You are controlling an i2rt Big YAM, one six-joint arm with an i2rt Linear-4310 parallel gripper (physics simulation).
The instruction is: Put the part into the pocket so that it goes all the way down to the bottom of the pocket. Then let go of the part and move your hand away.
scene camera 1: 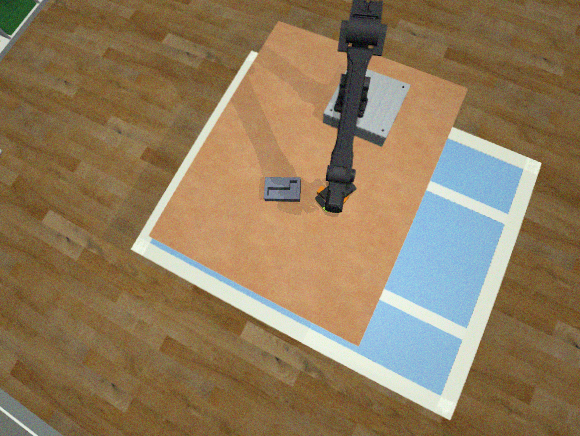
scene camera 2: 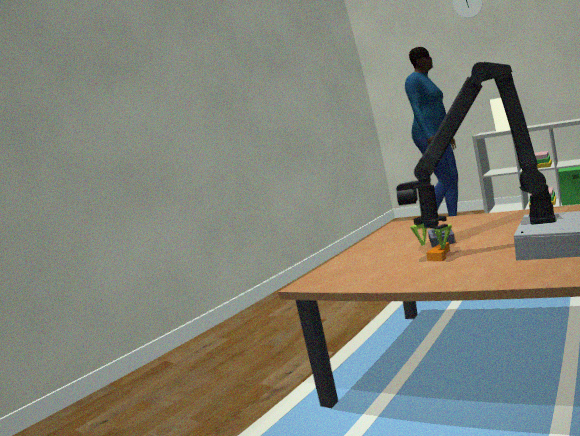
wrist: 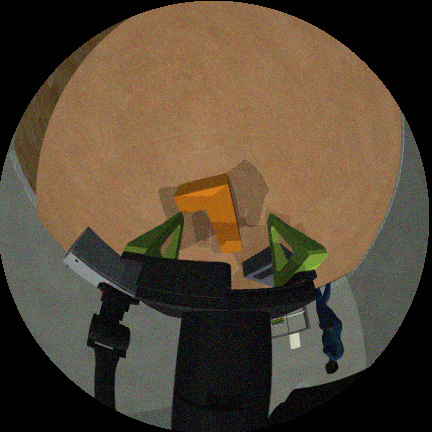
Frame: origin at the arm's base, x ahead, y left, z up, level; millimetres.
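Where they show: gripper, fingertip midpoint: (scene camera 2: 433, 246) (wrist: 225, 216); arm's base, link origin: (scene camera 2: 542, 219) (wrist: 117, 291).
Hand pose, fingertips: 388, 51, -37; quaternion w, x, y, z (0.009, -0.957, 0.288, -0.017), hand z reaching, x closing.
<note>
Things, the pixels of their top centre, and the offset from my fingertips, as dx, dy, dz. Level surfaces: height alone.
- orange L-shaped part, top centre: (wrist: 212, 228) (scene camera 2: 441, 247) (scene camera 1: 332, 193) -27, -14, -9
- table, surface height: dz -39
- dark grey-blue block, top centre: (wrist: 279, 276) (scene camera 2: 440, 231) (scene camera 1: 282, 187) +11, -208, -3
The orange L-shaped part (scene camera 1: 320, 190) (scene camera 2: 436, 255) (wrist: 222, 210) lies on the table (scene camera 1: 225, 150) (scene camera 2: 360, 260) (wrist: 210, 100). In the scene camera 1 view the hand hides most of it. The dark grey-blue block (scene camera 1: 274, 183) (scene camera 2: 451, 237) (wrist: 254, 262) stands a little to the left of the part in that view; its stepped pocket shows there with no part in it. My gripper (scene camera 2: 433, 245) (wrist: 225, 216) points down above the part, open, with its green fingers wide apart and nothing held. In the wrist view the part shows between and beyond the fingertips, and the right finger partly covers the block.
The arm's grey base plate (scene camera 1: 387, 102) (scene camera 2: 545, 246) (wrist: 95, 245) stands on the table behind the hand. A person (scene camera 2: 425, 97) (wrist: 331, 332) stands beyond the table, near a shelf unit (scene camera 2: 482, 167). The arm passes over the table from the base to the part.
</note>
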